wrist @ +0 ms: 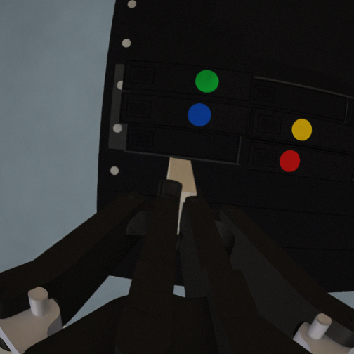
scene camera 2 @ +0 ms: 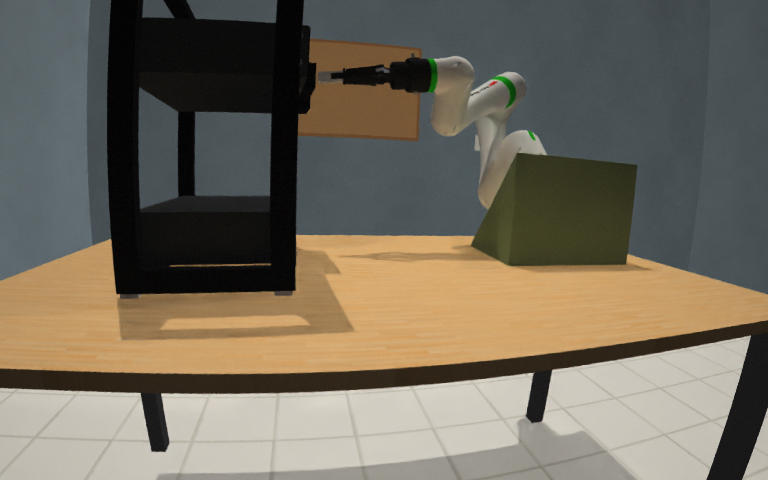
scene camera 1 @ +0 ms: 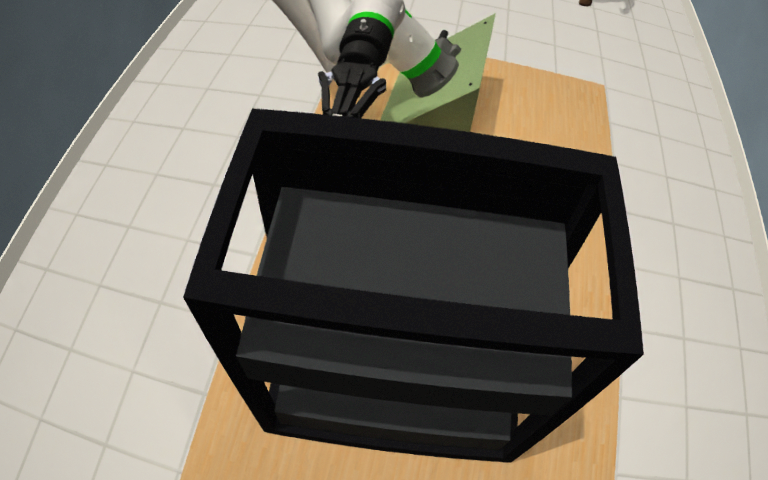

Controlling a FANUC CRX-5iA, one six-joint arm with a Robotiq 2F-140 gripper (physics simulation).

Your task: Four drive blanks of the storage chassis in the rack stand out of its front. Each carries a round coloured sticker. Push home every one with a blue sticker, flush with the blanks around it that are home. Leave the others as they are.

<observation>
A black rack shows in the wrist view [295, 58], in scene camera 2 [193, 65] and in scene camera 1 [412, 296].
</observation>
